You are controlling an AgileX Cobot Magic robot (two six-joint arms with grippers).
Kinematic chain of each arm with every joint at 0, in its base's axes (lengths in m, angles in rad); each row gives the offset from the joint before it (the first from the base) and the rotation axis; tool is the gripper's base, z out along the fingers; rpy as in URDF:
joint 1: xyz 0 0 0.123 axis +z
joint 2: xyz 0 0 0 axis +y
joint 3: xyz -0.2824 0 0.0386 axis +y
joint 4: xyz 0.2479 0 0.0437 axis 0.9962 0 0.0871
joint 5: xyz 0 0 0 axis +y
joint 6: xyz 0.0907 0 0.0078 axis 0.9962 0 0.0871
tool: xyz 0 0 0 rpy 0 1.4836 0
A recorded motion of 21 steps. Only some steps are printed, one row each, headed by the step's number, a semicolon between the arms.
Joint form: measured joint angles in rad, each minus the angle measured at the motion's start. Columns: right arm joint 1, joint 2, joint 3, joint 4, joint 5, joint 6; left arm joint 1, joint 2, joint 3, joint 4, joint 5, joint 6.
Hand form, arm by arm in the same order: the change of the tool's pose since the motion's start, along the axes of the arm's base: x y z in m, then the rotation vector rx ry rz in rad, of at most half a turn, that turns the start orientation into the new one. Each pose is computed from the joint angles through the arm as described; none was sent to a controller.
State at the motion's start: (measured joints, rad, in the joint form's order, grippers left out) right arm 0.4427 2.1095 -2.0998 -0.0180 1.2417 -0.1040; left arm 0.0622 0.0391 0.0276 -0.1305 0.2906 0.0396
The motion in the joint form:
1: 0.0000 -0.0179 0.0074 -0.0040 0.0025 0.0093; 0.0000 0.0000 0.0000 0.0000 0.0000 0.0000
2: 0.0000 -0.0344 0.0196 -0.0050 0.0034 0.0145; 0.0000 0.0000 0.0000 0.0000 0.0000 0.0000
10: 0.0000 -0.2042 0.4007 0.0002 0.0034 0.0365; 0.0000 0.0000 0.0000 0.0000 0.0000 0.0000
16: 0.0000 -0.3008 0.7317 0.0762 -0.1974 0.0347; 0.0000 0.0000 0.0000 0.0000 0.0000 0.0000
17: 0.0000 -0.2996 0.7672 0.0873 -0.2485 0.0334; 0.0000 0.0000 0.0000 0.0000 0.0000 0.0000
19: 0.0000 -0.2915 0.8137 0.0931 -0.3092 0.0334; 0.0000 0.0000 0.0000 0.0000 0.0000 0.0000
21: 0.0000 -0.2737 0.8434 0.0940 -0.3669 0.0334; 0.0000 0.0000 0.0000 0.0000 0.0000 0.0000
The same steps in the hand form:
1: -0.0033 -0.0019 0.0061 0.0033 -0.0075 -0.0089; 0.0000 0.0000 0.0000 0.0000 0.0000 0.0000
2: -0.0065 -0.0036 0.0101 0.0058 -0.0102 -0.0138; 0.0000 0.0000 0.0000 0.0000 0.0000 0.0000
10: -0.0568 -0.0269 -0.0233 -0.0752 0.1849 -0.0349; 0.0000 0.0000 0.0000 0.0000 0.0000 0.0000
16: -0.0927 -0.0372 -0.0707 -0.0236 0.2475 -0.0477; 0.0000 0.0000 0.0000 0.0000 0.0000 0.0000
17: -0.0939 -0.0369 -0.0794 -0.0086 0.2388 -0.0518; 0.0000 0.0000 0.0000 0.0000 0.0000 0.0000
19: -0.0955 -0.0375 -0.0931 -0.0020 0.2351 -0.0575; 0.0000 0.0000 0.0000 0.0000 0.0000 0.0000
21: -0.0944 -0.0372 -0.1060 0.0020 0.2256 -0.0613; 0.0000 0.0000 0.0000 0.0000 0.0000 0.0000

